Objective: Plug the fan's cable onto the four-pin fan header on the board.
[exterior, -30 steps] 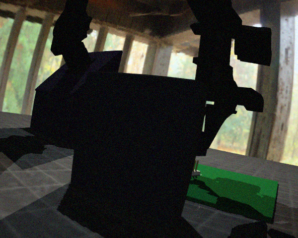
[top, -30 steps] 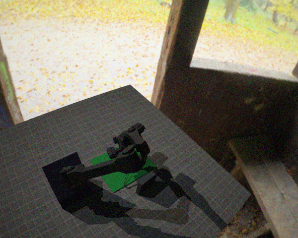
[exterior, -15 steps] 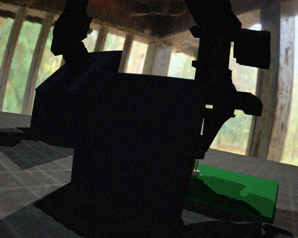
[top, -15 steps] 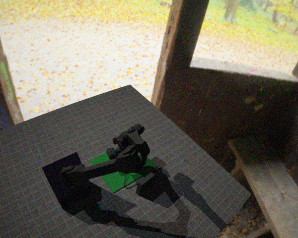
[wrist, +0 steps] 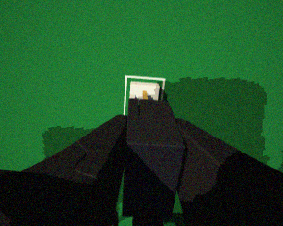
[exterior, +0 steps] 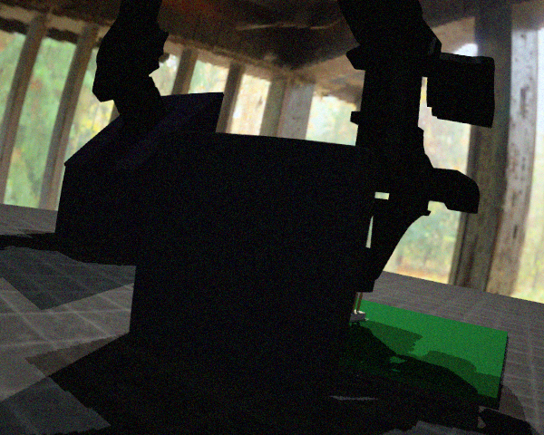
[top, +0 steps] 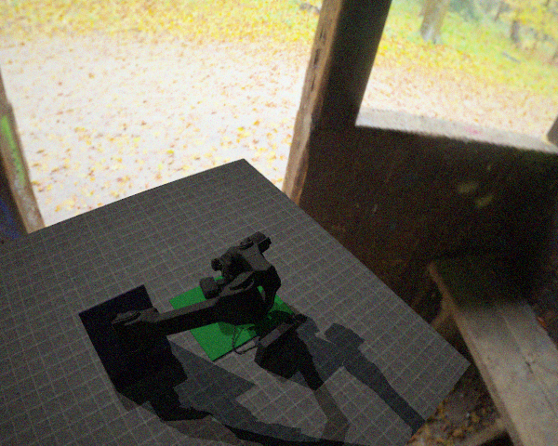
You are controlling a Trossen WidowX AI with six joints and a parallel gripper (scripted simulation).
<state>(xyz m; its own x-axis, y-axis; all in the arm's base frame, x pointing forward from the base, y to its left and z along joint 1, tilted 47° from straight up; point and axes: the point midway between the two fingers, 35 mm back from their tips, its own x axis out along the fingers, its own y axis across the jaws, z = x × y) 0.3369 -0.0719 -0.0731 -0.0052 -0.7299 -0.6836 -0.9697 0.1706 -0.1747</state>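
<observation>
The fan header is 10 mm to the right of my gripper tip and 40 mm below it. Round my gripper tip: green board 10 mm to the right, 60 mm below; dark fan 190 mm to the right, 20 mm above; fan plug 10 mm to the right, 10 mm above.
</observation>
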